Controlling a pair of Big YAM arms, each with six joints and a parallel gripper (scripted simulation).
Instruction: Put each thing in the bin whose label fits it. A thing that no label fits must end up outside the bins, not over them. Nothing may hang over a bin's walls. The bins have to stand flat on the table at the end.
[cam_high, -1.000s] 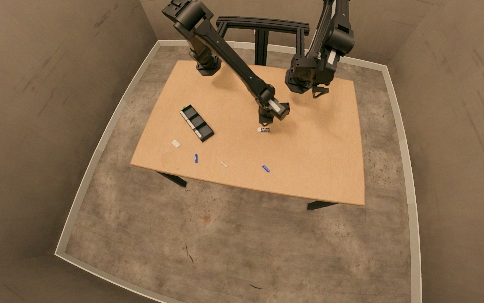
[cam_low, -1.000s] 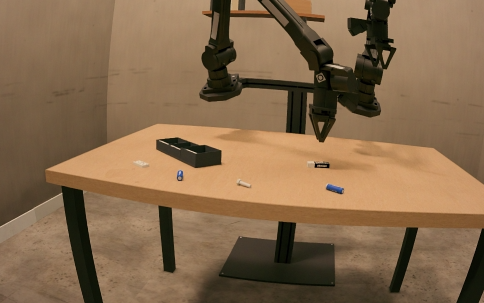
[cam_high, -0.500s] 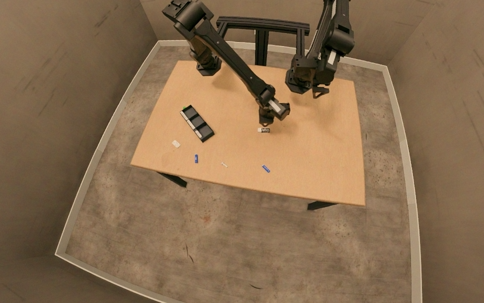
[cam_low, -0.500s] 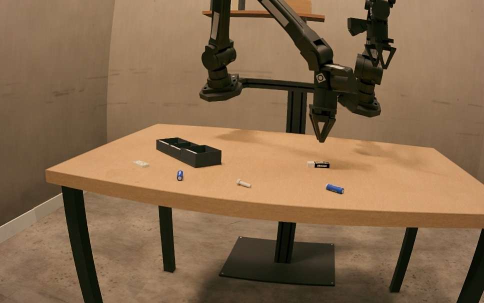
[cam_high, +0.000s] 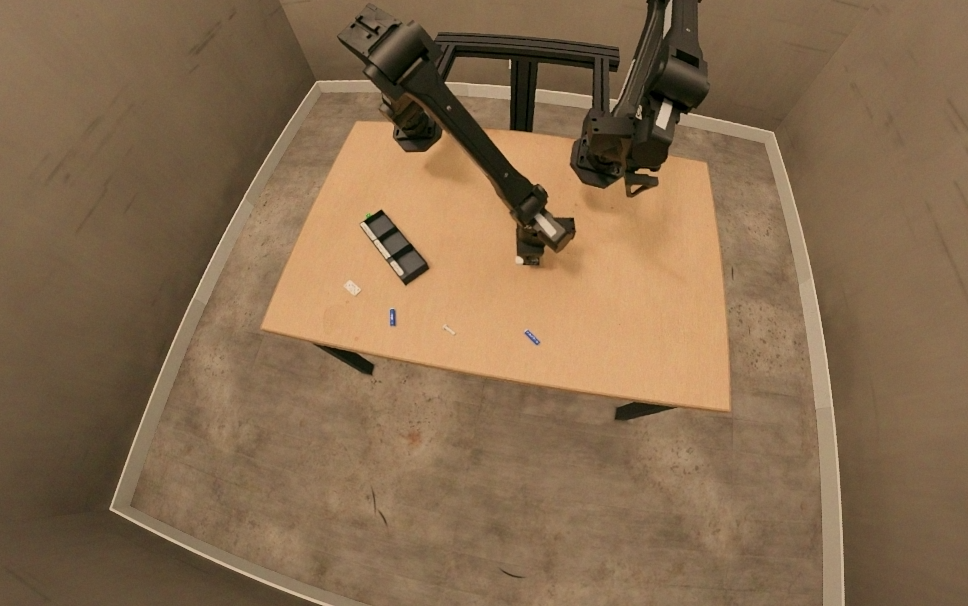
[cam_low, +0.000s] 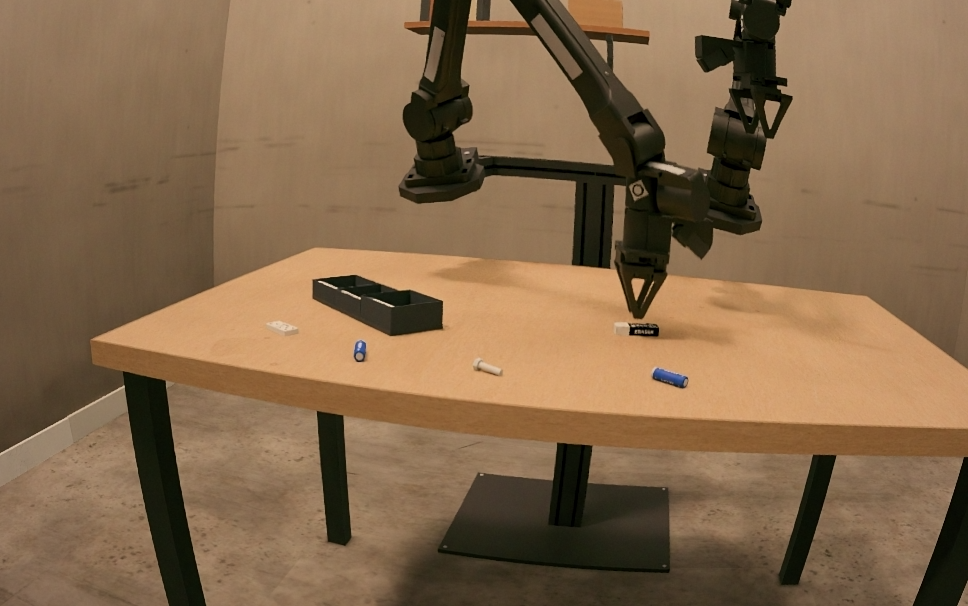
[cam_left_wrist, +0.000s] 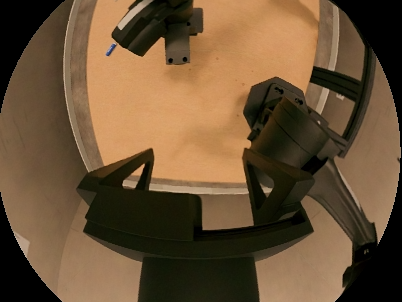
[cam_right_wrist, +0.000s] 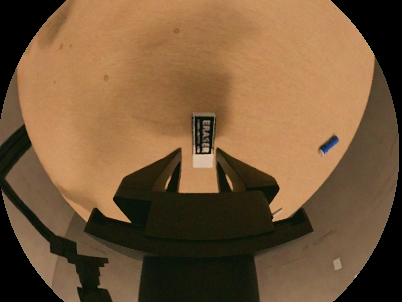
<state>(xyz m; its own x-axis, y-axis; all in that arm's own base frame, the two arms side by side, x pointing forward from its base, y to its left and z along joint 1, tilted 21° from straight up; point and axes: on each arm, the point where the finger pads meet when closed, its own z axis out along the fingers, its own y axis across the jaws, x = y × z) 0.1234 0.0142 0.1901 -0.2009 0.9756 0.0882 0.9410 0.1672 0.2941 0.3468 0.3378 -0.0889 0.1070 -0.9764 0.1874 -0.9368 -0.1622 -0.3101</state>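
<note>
Right now the eraser is 10 mm ahead of my right hand and 30 mm below it. Round my right hand: black bin tray (60 mm ahead, 380 mm to the right, 10 mm below); white bolt (250 mm ahead, 150 mm to the right, 30 mm below); flat white block (210 mm ahead, 450 mm to the right, 30 mm below).
</note>
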